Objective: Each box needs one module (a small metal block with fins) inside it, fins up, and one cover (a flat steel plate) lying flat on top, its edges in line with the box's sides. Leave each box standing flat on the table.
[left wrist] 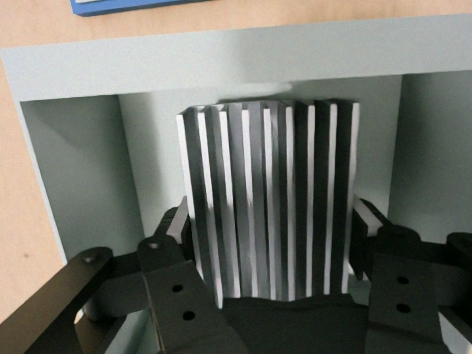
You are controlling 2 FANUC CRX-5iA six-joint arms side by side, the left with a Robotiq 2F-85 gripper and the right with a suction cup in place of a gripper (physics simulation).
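A finned metal module (272, 165) is between the two black fingers of my left gripper (272, 220) in the left wrist view. The fingers are shut on its sides, and its fins face the camera. The module is over the inside of a grey-green box (125, 65), between its left and right walls. The box's far rim runs across the upper part of the view. Whether the module touches the box floor cannot be told. The near part of the box is hidden by the module and gripper. My right suction cup does not show.
Part of a blue-edged item (135, 6) with a light surface shows on the wooden table (30, 25), beyond the box's far rim at the top left. The box walls stand close outside the fingers on both sides.
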